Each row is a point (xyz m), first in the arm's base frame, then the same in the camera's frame.
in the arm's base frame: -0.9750 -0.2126 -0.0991
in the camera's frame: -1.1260 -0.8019 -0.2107
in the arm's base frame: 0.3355 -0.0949 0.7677
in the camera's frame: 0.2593 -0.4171 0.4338
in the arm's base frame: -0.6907 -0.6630 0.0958
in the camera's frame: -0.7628 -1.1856 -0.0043
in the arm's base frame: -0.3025 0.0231 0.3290
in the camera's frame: -0.4400 -0.4344 0.0816
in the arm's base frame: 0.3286 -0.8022 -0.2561
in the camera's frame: 0.2117 -1.2594 -0.4809
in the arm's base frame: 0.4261 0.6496 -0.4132
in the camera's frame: 0.0987 0.1569 -0.8318
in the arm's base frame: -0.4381 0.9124 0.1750
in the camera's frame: -0.7087 0.4032 -0.1615
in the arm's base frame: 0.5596 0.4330 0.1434
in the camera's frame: 0.3302 0.0380 -0.2779
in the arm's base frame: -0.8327 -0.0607 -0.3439
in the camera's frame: -1.0375 -0.6716 -0.4908
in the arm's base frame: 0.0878 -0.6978 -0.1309
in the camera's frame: -0.0224 -1.1656 -0.3361
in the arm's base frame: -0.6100 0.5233 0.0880
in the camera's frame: -0.8384 -0.0110 -0.1729
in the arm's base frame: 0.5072 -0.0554 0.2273
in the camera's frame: 0.3530 -0.4362 -0.1265
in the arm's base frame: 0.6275 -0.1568 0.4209
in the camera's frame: 0.5095 -0.4949 0.0586
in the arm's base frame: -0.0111 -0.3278 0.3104
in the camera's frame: -0.1104 -0.7498 0.0649
